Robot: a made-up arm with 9 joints. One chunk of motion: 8 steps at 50 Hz.
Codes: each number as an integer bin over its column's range. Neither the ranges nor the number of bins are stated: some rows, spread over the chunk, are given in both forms.
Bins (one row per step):
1: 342 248 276 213 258 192 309 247 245
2: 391 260 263 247 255 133 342 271 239
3: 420 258 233 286 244 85 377 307 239
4: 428 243 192 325 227 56 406 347 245
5: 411 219 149 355 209 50 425 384 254
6: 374 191 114 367 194 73 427 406 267
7: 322 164 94 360 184 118 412 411 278
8: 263 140 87 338 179 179 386 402 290
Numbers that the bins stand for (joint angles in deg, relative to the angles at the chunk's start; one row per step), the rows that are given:
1: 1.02 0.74 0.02 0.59 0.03 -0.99 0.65 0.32 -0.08
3: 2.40 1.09 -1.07 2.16 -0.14 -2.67 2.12 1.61 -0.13
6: 1.59 -1.27 -4.10 3.90 -0.72 -2.86 3.19 3.74 0.09
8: -0.37 -3.07 -4.79 3.28 -0.90 -1.20 2.31 3.65 0.27
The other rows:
2: 1.89 1.16 -0.31 1.32 -0.01 -1.92 1.36 0.83 -0.13
4: 2.54 0.56 -2.12 3.00 -0.33 -3.12 2.74 2.47 -0.08
5: 2.24 -0.29 -3.21 3.64 -0.55 -3.22 3.15 3.27 -0.01
7: 0.67 -2.22 -4.61 3.75 -0.84 -2.15 2.87 3.85 0.18

